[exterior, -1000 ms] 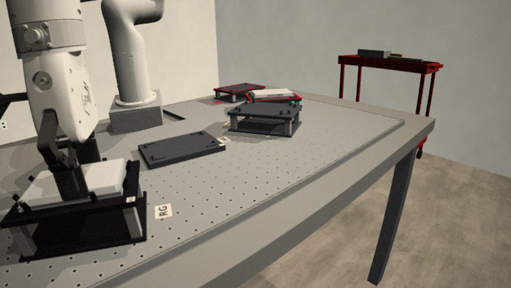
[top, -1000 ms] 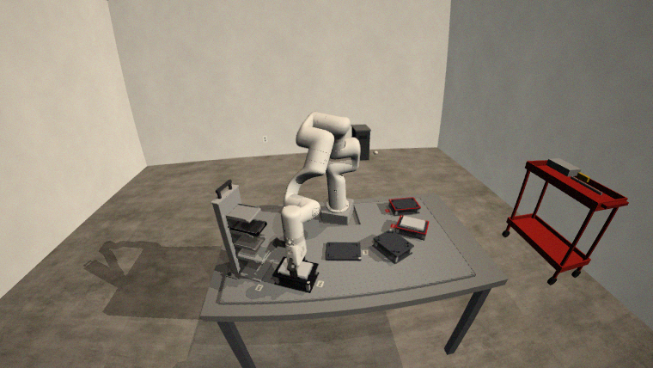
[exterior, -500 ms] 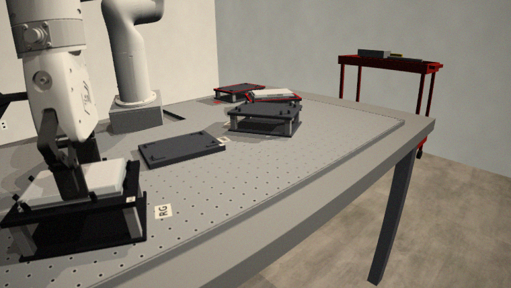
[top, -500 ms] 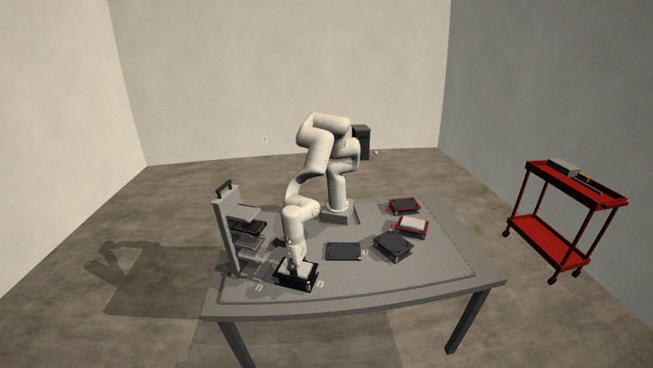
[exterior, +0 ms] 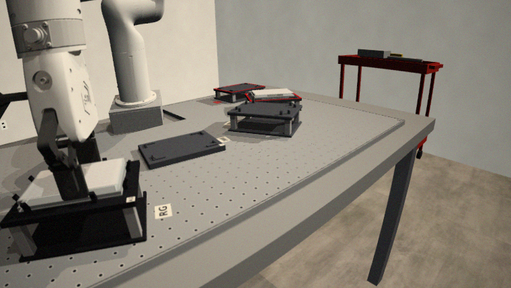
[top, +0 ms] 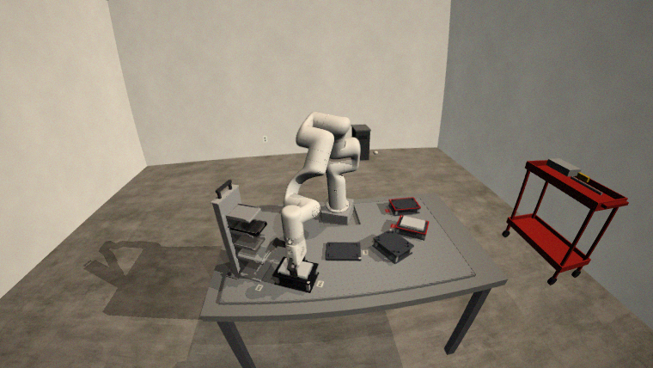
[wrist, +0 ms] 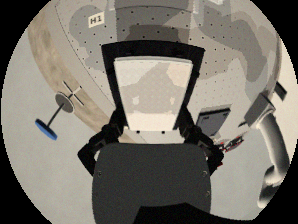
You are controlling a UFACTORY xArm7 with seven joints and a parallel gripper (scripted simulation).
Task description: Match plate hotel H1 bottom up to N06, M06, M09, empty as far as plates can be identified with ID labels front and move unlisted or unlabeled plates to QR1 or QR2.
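My gripper is now 20 mm above the black regrip nest RG and 10 mm to the left of it. Also, from my hand: dark plate: 180 mm to the right, 170 mm above, 90 mm behind; then plate hotel H1: 250 mm to the right, 120 mm behind, 110 mm above; then RG label: 80 mm to the left, 80 mm below, 40 mm ahead.
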